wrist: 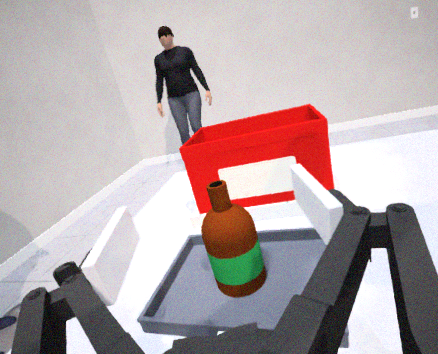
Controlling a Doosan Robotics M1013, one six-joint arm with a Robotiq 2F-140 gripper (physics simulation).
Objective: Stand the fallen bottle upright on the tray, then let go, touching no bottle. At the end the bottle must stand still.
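Frame: origin at the arm's base, x right, y back, z down, level; metres.
Seen in the pictures: gripper, fingertip midpoint: [211, 203].
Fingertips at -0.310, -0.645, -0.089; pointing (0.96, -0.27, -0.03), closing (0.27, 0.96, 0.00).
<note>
Pixels of each thing's top centre, then the offset from my fingertips to it, as dx, dy, dz. "spot": a spot on its surface instead.
- brown bottle, top centre: [215, 184] +0.127, -0.037, +0.036
- grey tray, surface spot: [175, 300] spot: +0.086, -0.129, +0.191
- red box, top centre: [251, 124] +0.399, -0.019, +0.021
The brown bottle [234, 235] with a green label stands upright on the grey tray [175, 300], its base on the tray floor and its neck up. In this tilted wrist view it leans a little to the left, in line with the tilt of the scene. My gripper [211, 203] is wide open, with one white finger pad on the left and one on the right of the view. The bottle shows between the pads but farther off, apart from both. The tray's near edge is partly hidden by the gripper.
A red box [260, 145] with an open top and a pale panel stands behind the tray on the white table. A person [177, 72] in a dark top stands farther back near the wall.
</note>
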